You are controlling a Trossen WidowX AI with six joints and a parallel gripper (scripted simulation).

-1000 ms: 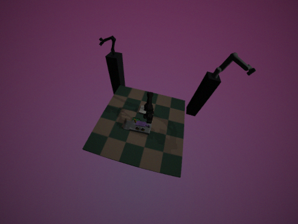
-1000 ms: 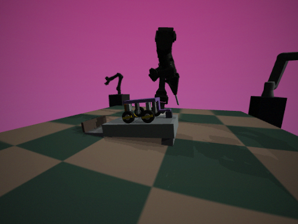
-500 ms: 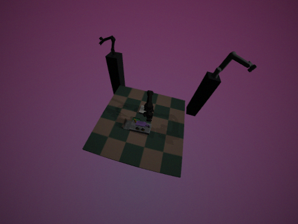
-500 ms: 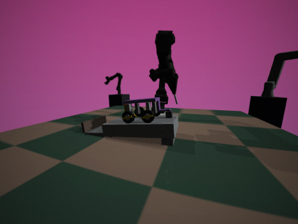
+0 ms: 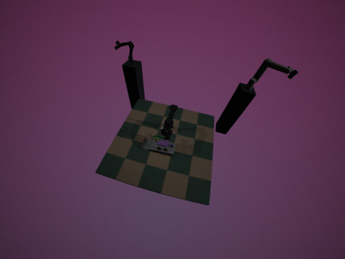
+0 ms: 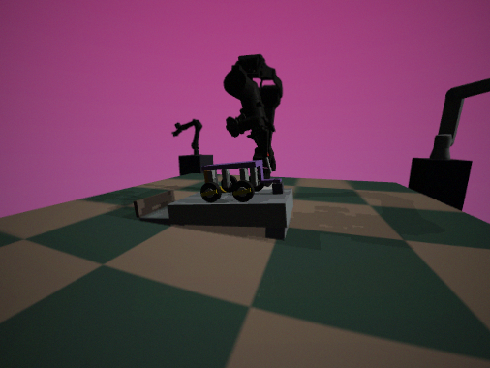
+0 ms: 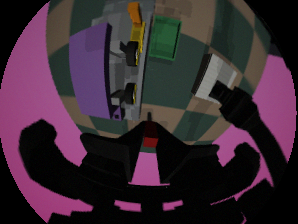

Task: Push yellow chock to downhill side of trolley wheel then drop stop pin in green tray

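Now: gripper tip 170 mm to the left of the green tray, 170 mm above it and 10 mm past it. Round my gripper tip: grey ramp (120 mm below, 100 mm ahead, 60 mm to the right); then red-headed stop pin (right at my gripper tip); then trolley (100 mm ahead, 50 mm to the right, 50 mm below).
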